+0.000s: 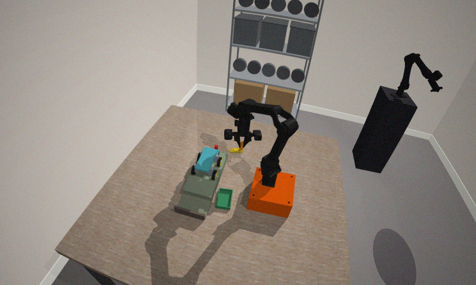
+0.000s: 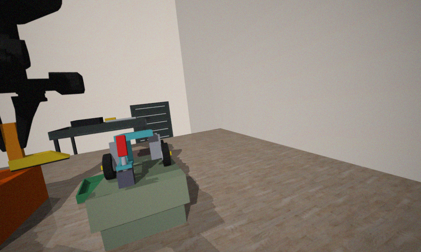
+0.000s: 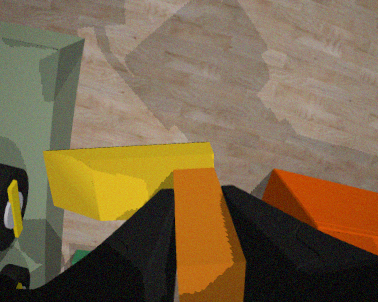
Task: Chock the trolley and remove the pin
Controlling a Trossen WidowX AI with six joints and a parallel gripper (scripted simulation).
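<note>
My gripper tip is now 20 mm short of the yellow chock, 10 mm to the right of it and 10 mm above it. Round my gripper tip: red-headed stop pin: 130 mm ahead, 10 mm to the left, 50 mm below; then ramp block: 150 mm ahead, 120 mm to the left, 130 mm below; then blue trolley: 150 mm ahead, 110 mm to the left, 60 mm below.
</note>
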